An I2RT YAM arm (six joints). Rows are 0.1 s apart.
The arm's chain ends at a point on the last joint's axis. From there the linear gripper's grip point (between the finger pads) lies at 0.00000 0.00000 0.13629 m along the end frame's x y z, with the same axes.
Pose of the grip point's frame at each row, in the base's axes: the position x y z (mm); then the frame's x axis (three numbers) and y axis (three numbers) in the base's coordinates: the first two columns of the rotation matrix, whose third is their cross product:
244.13, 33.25, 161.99, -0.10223, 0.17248, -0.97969, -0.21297, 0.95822, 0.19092
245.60, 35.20, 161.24, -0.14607, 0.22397, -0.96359, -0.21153, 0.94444, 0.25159
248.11, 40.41, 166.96, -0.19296, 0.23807, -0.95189, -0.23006, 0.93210, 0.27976
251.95, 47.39, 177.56, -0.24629, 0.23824, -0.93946, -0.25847, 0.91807, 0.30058
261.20, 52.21, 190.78, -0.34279, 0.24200, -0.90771, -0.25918, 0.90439, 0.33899
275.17, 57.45, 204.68, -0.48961, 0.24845, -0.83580, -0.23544, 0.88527, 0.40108
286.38, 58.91, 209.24, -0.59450, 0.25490, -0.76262, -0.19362, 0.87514, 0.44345
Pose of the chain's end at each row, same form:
111.70, 2.15, 170.33, -0.10223, 0.17248, -0.97969, -0.21297, 0.95822, 0.19092
113.89, 2.41, 173.58, -0.14607, 0.22397, -0.96359, -0.21153, 0.94444, 0.25159
118.11, 3.21, 184.01, -0.19296, 0.23807, -0.95189, -0.23006, 0.93210, 0.27976
124.64, 4.21, 199.98, -0.24629, 0.23824, -0.93946, -0.25847, 0.91807, 0.30058
138.14, 4.31, 224.48, -0.34279, 0.24200, -0.90771, -0.25918, 0.90439, 0.33899
160.75, 3.87, 255.78, -0.48961, 0.24845, -0.83580, -0.23544, 0.88527, 0.40108
180.01, 2.86, 273.42, -0.59450, 0.25490, -0.76262, -0.19362, 0.87514, 0.44345

